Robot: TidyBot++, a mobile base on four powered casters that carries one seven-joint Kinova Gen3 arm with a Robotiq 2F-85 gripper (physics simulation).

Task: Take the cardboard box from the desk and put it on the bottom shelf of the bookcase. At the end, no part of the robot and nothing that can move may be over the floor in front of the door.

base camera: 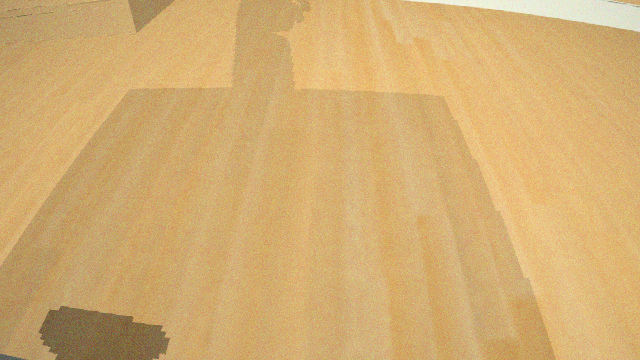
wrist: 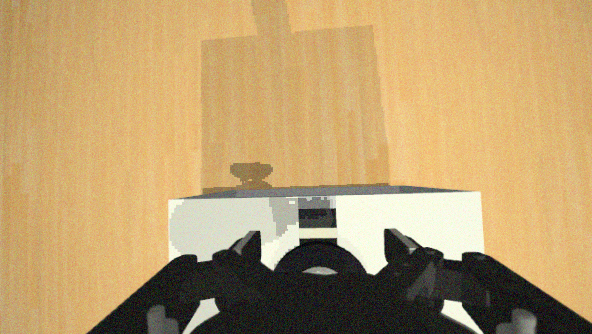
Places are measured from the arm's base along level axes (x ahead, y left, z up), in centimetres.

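Where they show: gripper, fingertip midpoint: (wrist: 321,243).
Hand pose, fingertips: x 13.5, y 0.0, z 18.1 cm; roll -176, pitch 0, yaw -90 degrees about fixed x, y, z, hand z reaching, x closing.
After its pixels a point has its place.
My gripper (wrist: 321,243) @(x 13.5, y 0.0, z 18.1 cm) is open and empty in the wrist view, its two black fingers wide apart above the white top of my own base (wrist: 410,220) @(x 11.0, y -14.3, z -1.4 cm). The cardboard box, the desk and the door do not show in either view. At the top left of the base camera view is the low edge of a tan wooden piece (base camera: 65,22) @(x 99.3, y 74.0, z -35.0 cm), cut off by the frame. It looks like the bottom of the bookcase, but too little shows to be sure.
Wooden floor (base camera: 575,175) @(x 48.9, y -39.5, z -39.7 cm) (wrist: 100,125) @(x 40.1, y 79.5, z -39.7 cm) lies in front of and beside my base. My base and arm cast a shadow (base camera: 300,200) @(x 41.6, y 2.7, z -39.7 cm) (wrist: 295,110) @(x 41.2, y 5.8, z -39.7 cm) on it. A white baseboard (base camera: 550,12) @(x 130.9, y -74.3, z -38.1 cm) runs along the wall at the top right of the base camera view.
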